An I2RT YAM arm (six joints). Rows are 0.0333 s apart.
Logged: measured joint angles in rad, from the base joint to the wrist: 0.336 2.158 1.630 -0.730 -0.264 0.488; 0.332 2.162 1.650 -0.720 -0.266 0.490; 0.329 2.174 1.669 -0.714 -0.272 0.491; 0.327 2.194 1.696 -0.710 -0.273 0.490; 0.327 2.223 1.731 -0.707 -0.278 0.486; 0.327 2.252 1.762 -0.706 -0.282 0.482; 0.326 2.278 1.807 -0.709 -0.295 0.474; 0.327 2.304 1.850 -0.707 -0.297 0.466; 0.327 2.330 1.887 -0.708 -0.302 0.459
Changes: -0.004 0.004 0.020 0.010 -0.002 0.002; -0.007 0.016 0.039 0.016 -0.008 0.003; -0.009 0.036 0.066 0.020 -0.009 0.002; -0.009 0.065 0.101 0.023 -0.014 -0.002; -0.009 0.094 0.132 0.024 -0.018 -0.006; -0.010 0.120 0.177 0.021 -0.031 -0.014; -0.009 0.146 0.220 0.023 -0.033 -0.022; -0.009 0.172 0.257 0.022 -0.038 -0.029
